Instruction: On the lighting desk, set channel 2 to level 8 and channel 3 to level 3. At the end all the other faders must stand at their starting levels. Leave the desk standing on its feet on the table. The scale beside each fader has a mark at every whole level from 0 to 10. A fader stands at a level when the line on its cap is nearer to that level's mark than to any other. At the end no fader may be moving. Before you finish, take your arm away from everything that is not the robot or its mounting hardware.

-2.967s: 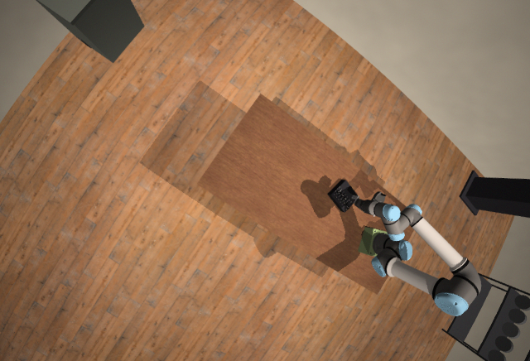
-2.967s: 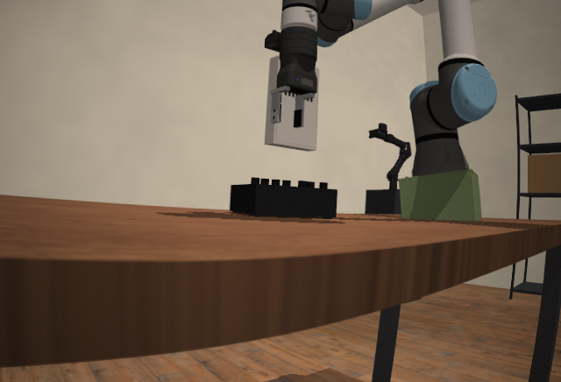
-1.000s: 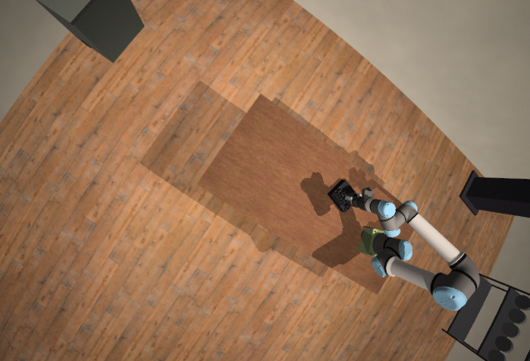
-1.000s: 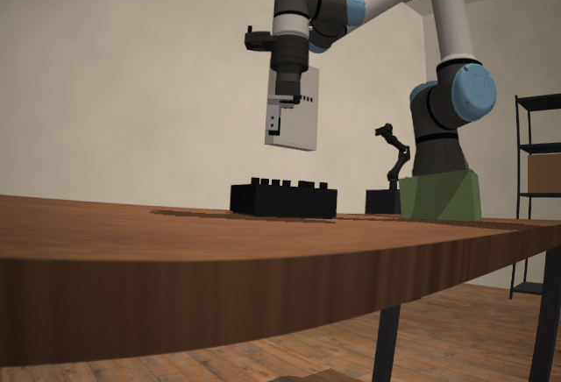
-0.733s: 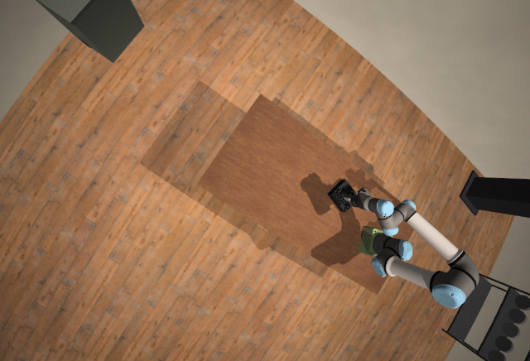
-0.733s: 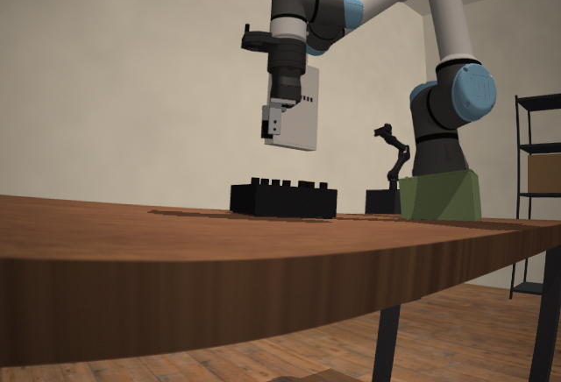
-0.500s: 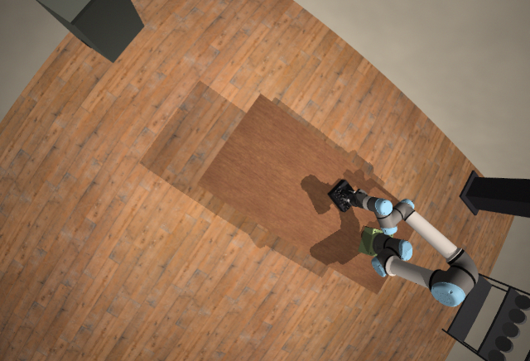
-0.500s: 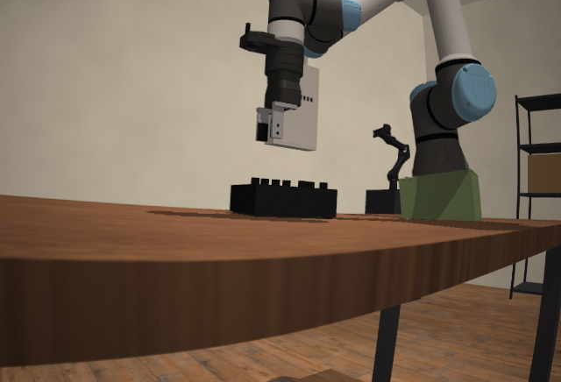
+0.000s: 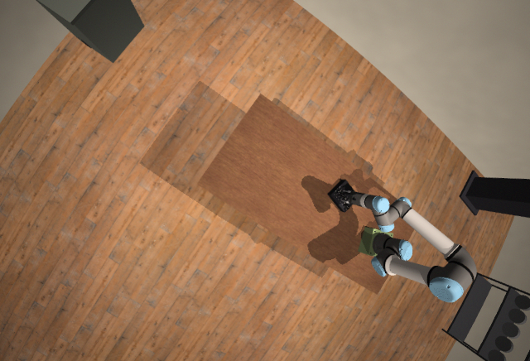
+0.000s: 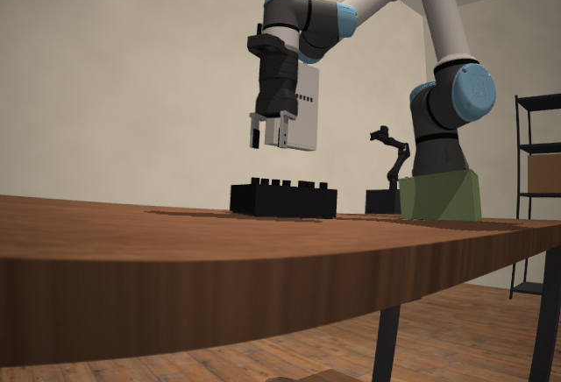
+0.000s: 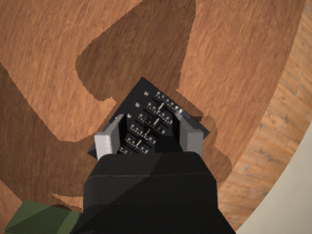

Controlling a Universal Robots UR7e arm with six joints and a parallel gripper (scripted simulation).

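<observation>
Right now my hand is 2 cm short of the fader cap, 1 cm to the left of it and 8 cm above it.
</observation>
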